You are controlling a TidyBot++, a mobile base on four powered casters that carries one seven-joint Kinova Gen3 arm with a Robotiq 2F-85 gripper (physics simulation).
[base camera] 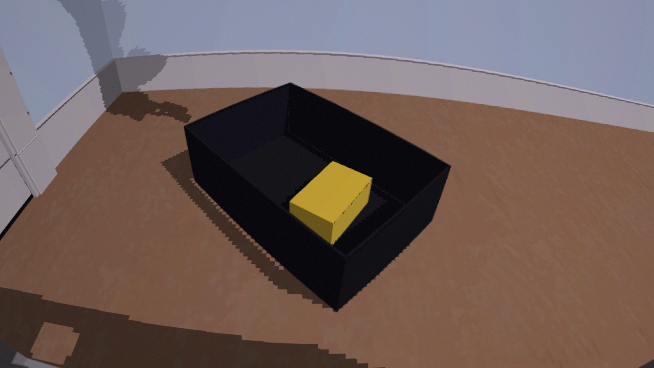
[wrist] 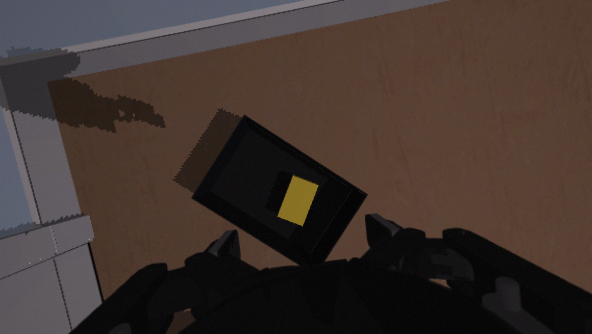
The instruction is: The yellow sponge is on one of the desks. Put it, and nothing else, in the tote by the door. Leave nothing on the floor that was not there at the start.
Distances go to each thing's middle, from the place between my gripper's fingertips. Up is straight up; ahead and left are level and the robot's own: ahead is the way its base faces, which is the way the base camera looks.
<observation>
Now: the black tote (base camera: 253, 157) 2 cm behind my hand, 3 cm to the left of it and 36 cm below it. The rest, counted from my hand: yellow sponge (base camera: 331, 201) (5 cm behind, 39 cm below).
</observation>
